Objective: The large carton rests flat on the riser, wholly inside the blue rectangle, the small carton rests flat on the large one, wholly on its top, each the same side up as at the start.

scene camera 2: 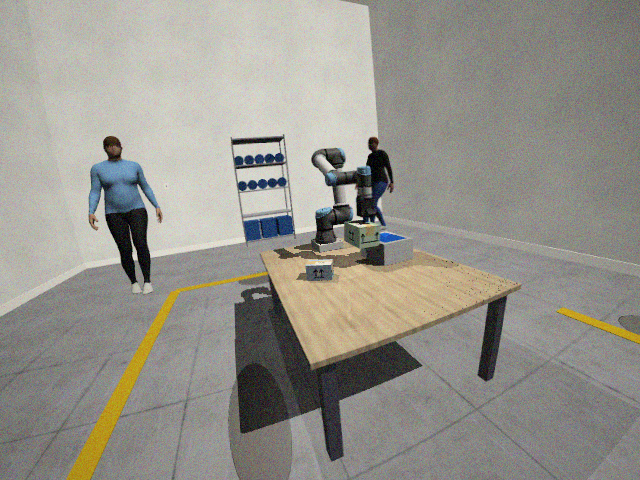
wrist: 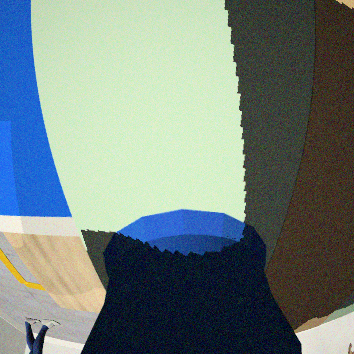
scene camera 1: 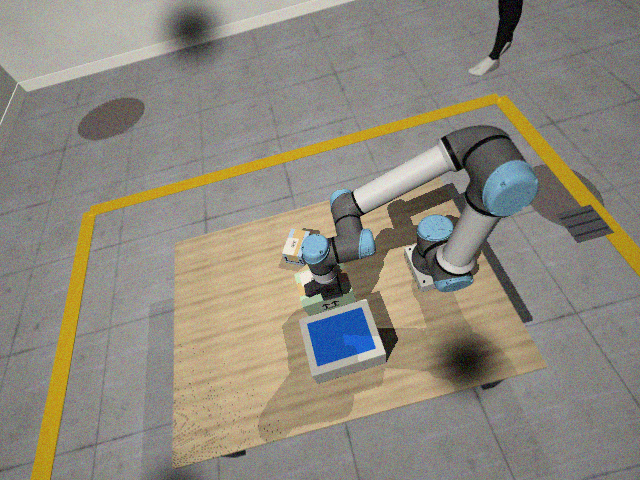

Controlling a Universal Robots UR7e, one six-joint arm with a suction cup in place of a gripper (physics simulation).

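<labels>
I see a riser (scene camera 2: 394, 248), and it stands 135 cm from the lens. There is a large carton (scene camera 2: 357, 233) as well, 127 cm from the lens.
</labels>
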